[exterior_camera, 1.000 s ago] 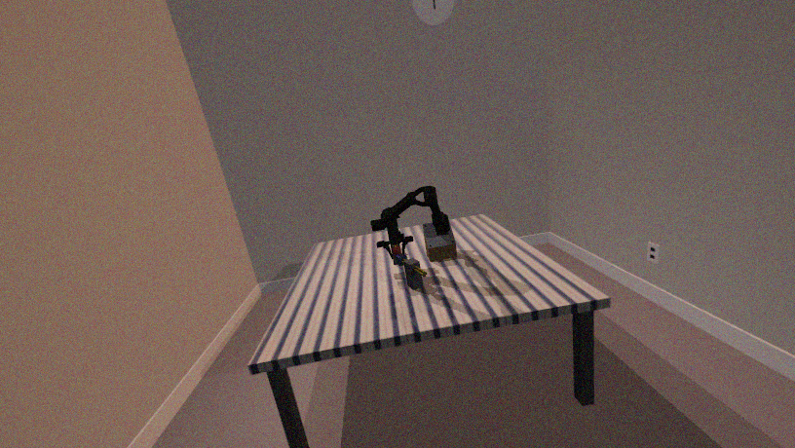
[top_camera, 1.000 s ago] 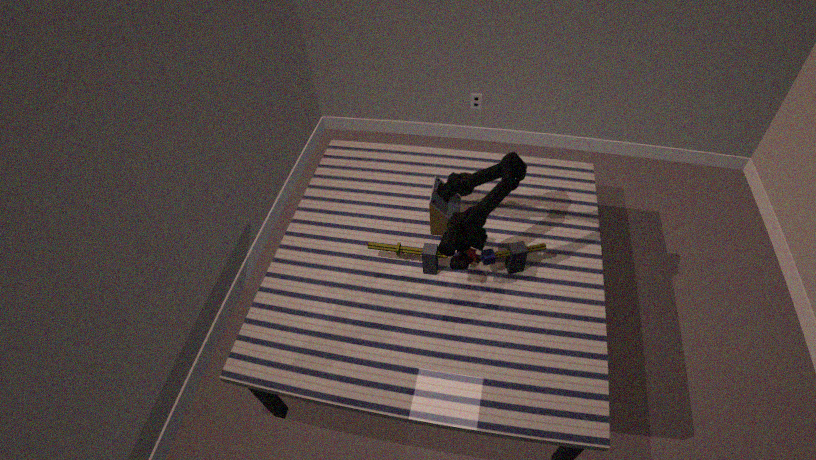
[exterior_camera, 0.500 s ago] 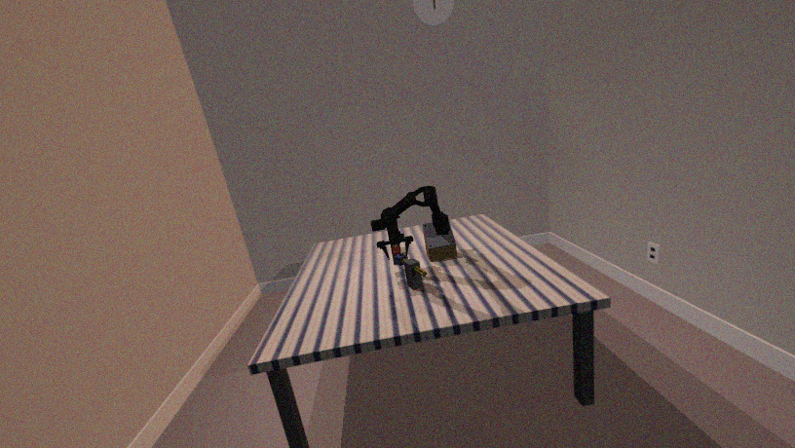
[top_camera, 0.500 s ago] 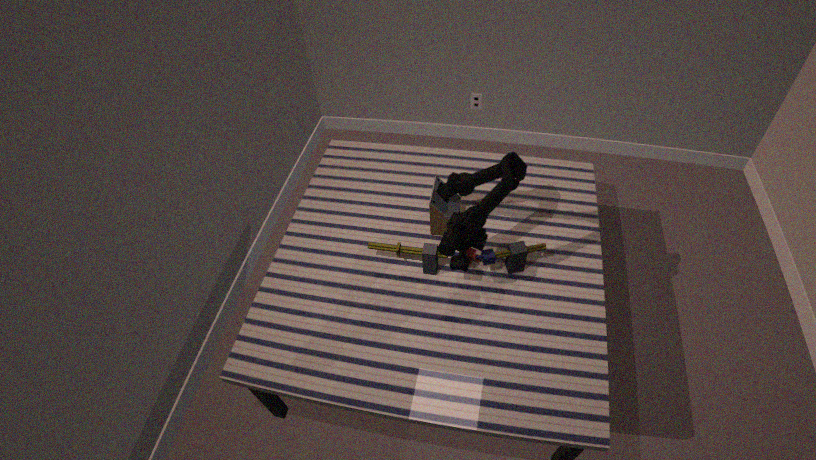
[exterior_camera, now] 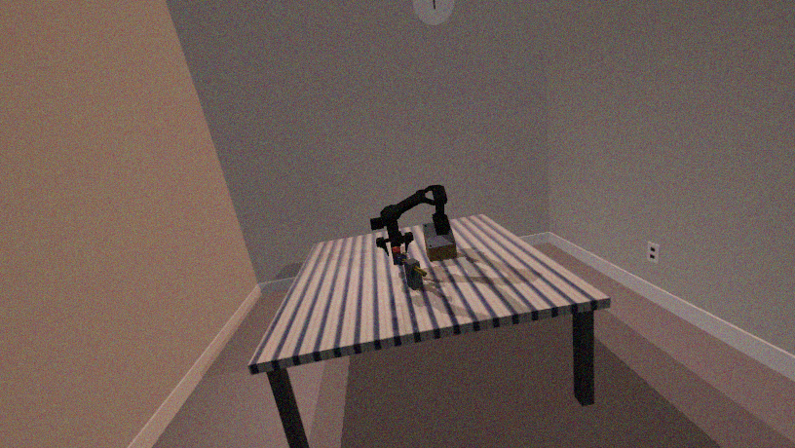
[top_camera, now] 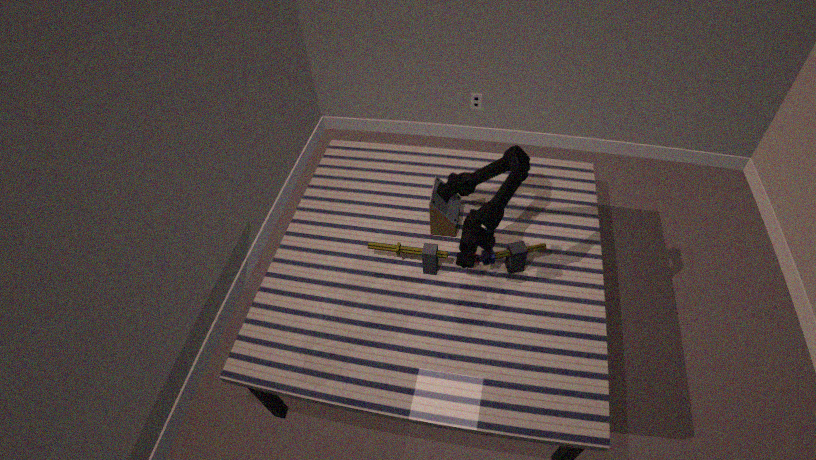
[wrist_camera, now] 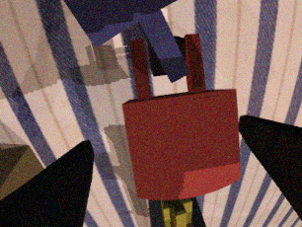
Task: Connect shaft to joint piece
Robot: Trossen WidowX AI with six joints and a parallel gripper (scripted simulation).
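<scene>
The red square joint piece is 20 mm to the left of my gripper tip and 10 mm above it.
</scene>
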